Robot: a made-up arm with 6 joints. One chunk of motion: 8 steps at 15 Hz.
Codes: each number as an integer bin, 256 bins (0 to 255) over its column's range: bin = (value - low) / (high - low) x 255, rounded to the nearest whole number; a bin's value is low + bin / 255 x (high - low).
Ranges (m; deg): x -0.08..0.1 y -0.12..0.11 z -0.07..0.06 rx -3..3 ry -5..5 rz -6..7
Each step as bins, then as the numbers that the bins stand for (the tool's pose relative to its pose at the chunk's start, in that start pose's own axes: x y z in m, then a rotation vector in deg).
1 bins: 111 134 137 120 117 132
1 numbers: -0.0016 0.0009 -0.0002 -0.18 -0.41 0.73
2 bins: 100 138 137 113 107 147
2 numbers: -0.0094 0.0045 -0.0002 -0.34 -0.80 1.49
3 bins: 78 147 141 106 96 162
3 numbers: -0.0249 0.0126 0.0019 -0.51 -1.24 2.26
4 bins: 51 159 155 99 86 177
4 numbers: -0.0440 0.0234 0.0090 -0.67 -1.63 3.02
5 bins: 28 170 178 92 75 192
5 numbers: -0.0602 0.0333 0.0207 -0.84 -2.06 3.79
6 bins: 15 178 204 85 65 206
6 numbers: -0.0694 0.0405 0.0340 -1.00 -2.45 4.50
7 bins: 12 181 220 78 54 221
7 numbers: -0.0715 0.0433 0.0422 -1.16 -2.88 5.27
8 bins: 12 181 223 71 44 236
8 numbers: -0.0715 0.0433 0.0437 -1.33 -3.27 6.03
